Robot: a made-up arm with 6 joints.
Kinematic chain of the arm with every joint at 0, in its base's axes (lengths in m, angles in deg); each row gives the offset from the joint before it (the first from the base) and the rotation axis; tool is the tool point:
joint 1: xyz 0 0 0.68 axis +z
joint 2: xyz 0.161 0 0 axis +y
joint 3: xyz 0 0 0.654 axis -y
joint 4: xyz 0 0 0.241 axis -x
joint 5: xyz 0.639 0 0 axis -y
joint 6: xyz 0.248 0 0 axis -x
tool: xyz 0 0 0
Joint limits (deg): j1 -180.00..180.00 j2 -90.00..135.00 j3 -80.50..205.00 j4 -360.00..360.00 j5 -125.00..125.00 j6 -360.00..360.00
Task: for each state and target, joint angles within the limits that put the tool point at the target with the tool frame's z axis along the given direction. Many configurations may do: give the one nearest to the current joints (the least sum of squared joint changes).
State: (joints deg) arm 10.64 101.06 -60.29 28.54 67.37 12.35
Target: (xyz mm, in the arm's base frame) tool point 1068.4 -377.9 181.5 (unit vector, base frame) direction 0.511 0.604 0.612
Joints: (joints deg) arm -23.10 62.04 -30.39 21.14 53.15 39.08
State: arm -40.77 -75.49 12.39 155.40 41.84 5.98
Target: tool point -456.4 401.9 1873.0 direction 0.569 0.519 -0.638
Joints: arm -27.80 -53.82 41.01 120.94 42.11 -11.26
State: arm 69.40 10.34 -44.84 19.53 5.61 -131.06
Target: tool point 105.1 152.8 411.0 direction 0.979 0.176 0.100
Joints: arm 81.42 57.13 -80.50 29.00 -42.42 -116.78
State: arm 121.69 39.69 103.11 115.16 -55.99 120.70
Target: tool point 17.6 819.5 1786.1 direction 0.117 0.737 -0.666
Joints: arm 105.17 58.54 120.64 103.89 -73.97 106.32
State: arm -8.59 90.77 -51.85 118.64 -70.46 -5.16
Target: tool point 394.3 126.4 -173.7 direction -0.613 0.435 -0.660
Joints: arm 40.95 98.60 -39.62 103.19 -42.45 -32.02
